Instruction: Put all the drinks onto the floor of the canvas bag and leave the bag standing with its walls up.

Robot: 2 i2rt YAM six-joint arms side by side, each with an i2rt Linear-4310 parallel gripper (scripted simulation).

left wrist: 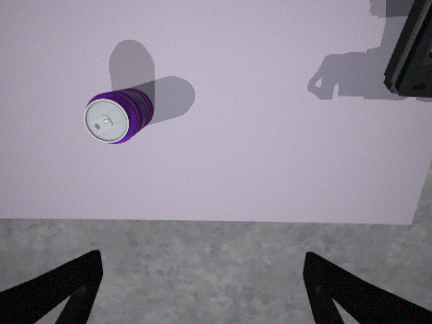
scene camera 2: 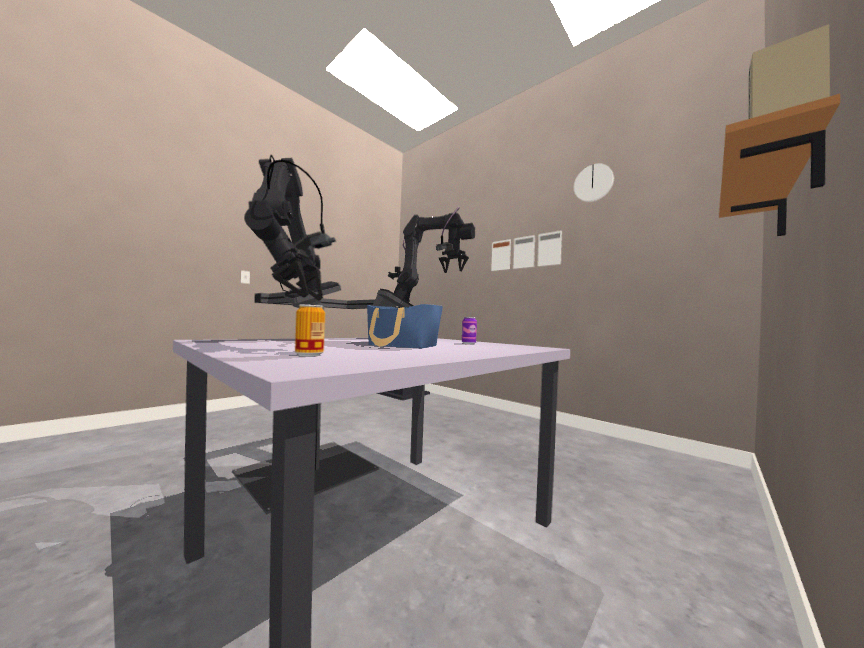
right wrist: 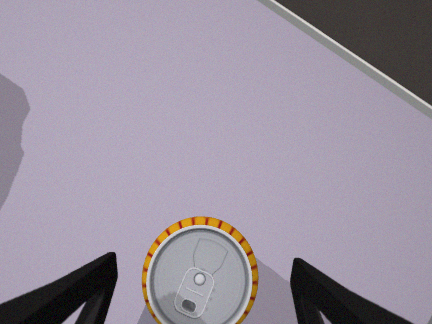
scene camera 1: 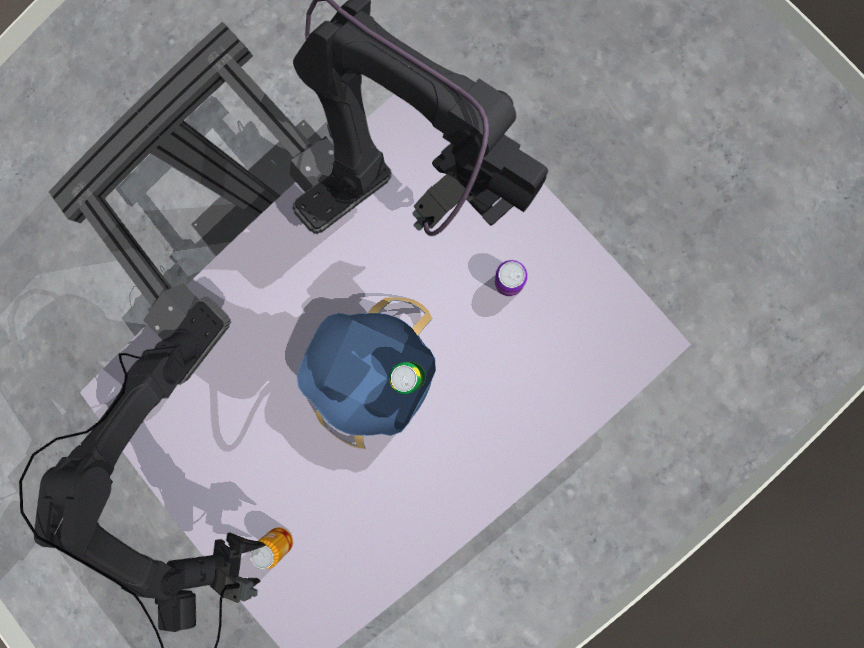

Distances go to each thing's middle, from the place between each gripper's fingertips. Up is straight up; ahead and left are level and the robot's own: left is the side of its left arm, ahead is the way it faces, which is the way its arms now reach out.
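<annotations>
Here is the orange can (scene camera 2: 310,319), 9 cm below my right hand (scene camera 1: 261,561). As for my left hand, it is 290 mm above the orange can, 190 mm short of it and 830 mm to the left of it.
</annotations>
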